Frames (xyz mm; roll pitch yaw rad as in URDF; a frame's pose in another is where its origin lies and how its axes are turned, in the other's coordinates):
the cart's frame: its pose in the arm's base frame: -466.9 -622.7 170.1 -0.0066 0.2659 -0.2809
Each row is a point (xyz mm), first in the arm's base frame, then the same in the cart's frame.
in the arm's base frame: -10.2 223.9 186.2
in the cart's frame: 192.7 939.5 75.4
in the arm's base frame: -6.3 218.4 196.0
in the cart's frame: 195.2 935.3 86.2
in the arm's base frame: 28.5 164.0 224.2
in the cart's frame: 234.6 892.4 125.9
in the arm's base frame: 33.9 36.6 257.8
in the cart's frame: 264.9 771.2 168.1
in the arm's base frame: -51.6 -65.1 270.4
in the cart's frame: 209.5 649.8 165.3
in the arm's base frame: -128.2 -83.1 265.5
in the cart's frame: 144.6 611.4 142.3
